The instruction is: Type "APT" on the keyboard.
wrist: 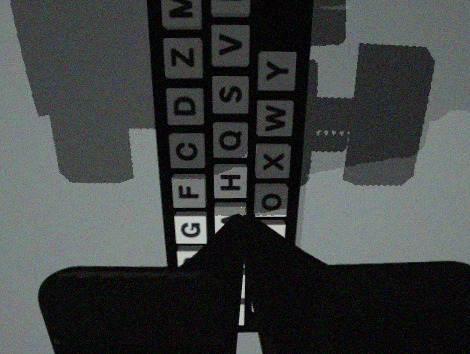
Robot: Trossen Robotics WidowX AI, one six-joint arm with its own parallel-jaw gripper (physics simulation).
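Places are measured from the arm's base along level axes (x ahead, y left, z up), in centimetres.
Where they show: gripper, fingertip midpoint: (242, 225).
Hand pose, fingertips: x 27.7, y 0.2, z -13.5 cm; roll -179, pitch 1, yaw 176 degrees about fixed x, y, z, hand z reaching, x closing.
Note:
Each offset is from my fingertips to the centre of the thing. Level surfaces: height alone.
The black keyboard @(dx +0.4, dy -2.1, dz -1.9 cm) (281, 27) runs lengthwise up the middle of the wrist view, with grey, dark-lettered keys in three columns turned sideways. My gripper (242, 225) is shut and empty, its dark fingertips over the A key @(dx +0.5, dy +0.3, dz -1.3 cm) (228, 210) in the middle column. The fingers hide most of that key, and I cannot tell whether they touch it. The H key @(dx +0.4, dy -1.6, dz -1.3 cm) (230, 182) is just above it in the view, the G key @(dx +2.4, dy +0.6, dz -1.3 cm) (191, 229) to the left and the O key @(dx -1.4, dy -0.5, dz -1.3 cm) (271, 201) to the right. The P and T keys do not show in this view.
Further up the keyboard are the Q key @(dx +0.3, dy -3.5, dz -1.3 cm) (230, 140), S key @(dx +0.2, dy -5.4, dz -1.3 cm) (230, 95), V key @(dx +0.1, dy -7.3, dz -1.3 cm) (230, 45) and Z key @(dx +2.0, dy -6.9, dz -1.3 cm) (183, 58). Dark shadows of the arm fall on the pale table @(dz -2.8 cm) (110, 225) on both sides. The finger bodies hide the keyboard's lower part.

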